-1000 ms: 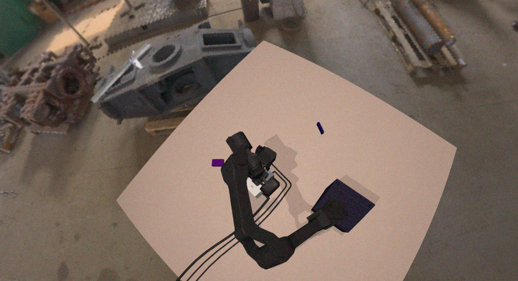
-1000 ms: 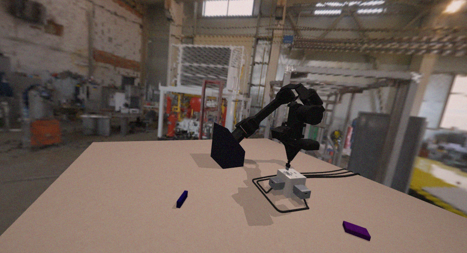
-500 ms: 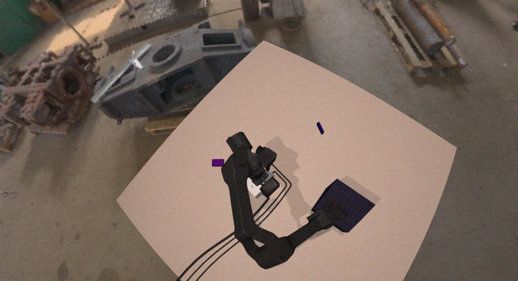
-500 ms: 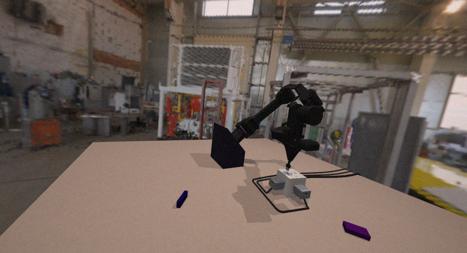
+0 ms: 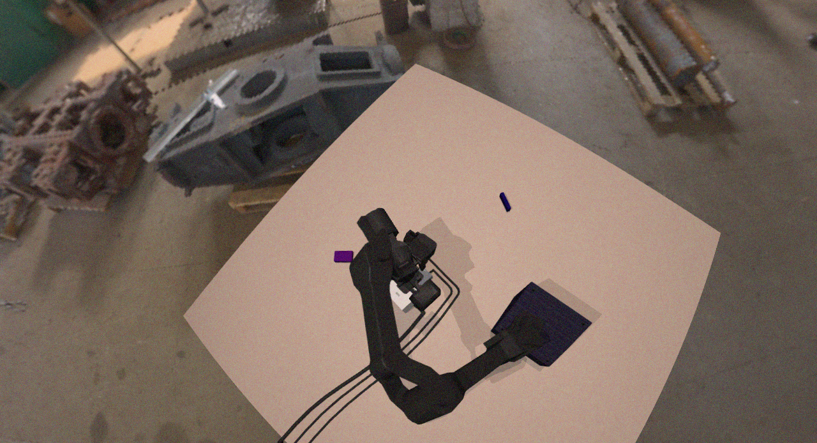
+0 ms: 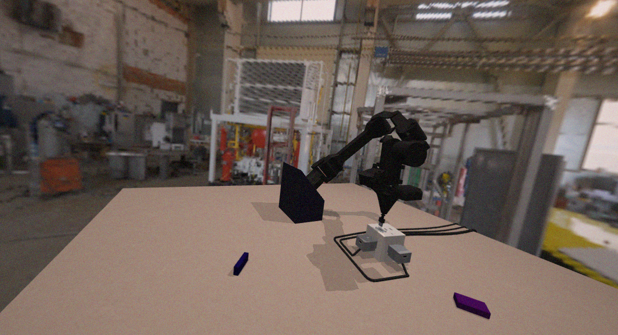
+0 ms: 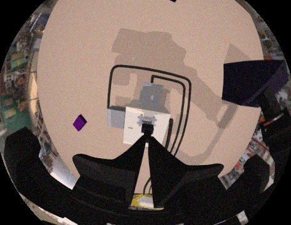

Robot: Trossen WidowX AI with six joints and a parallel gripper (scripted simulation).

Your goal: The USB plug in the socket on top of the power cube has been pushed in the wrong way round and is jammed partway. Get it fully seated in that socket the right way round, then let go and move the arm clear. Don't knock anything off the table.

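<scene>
Right now my gripper tip is 2 cm above the black USB plug. Also, from my gripper tip: purple block (22 cm ahead, 12 cm below, 2 cm to the left); blue bar (37 cm to the right, 11 cm below, 11 cm behind).
</scene>
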